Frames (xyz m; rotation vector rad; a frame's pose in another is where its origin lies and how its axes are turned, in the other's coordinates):
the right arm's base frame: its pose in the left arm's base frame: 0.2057 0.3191 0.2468 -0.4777 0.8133 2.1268
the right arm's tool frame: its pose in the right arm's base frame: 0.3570 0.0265 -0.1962 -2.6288 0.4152 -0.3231
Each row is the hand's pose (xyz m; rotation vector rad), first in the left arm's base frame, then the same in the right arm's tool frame.
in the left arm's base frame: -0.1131 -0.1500 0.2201 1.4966 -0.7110 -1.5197
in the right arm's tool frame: -0.5412 -0.2197 0.1678 0.7791 -1.0292 1.8471
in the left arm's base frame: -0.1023 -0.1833 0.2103 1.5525 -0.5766 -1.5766
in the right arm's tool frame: -0.5650 -0.2039 0.1903 0.7589 -0.9768 1.7321
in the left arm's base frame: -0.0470 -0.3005 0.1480 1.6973 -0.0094 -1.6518
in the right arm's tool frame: -0.6388 -0.1187 0.2796 0.5689 -0.8052 1.3375
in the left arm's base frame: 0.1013 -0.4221 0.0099 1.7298 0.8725 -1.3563
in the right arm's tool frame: -0.7032 0.0858 0.3790 0.0562 -0.5693 0.8500
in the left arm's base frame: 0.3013 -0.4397 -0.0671 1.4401 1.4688 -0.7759
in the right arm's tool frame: -0.7368 0.2963 0.3511 -0.5742 -0.4700 0.4839
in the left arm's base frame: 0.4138 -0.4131 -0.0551 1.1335 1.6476 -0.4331
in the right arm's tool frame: -0.7577 0.3834 0.2770 -0.9535 -0.5018 0.2889
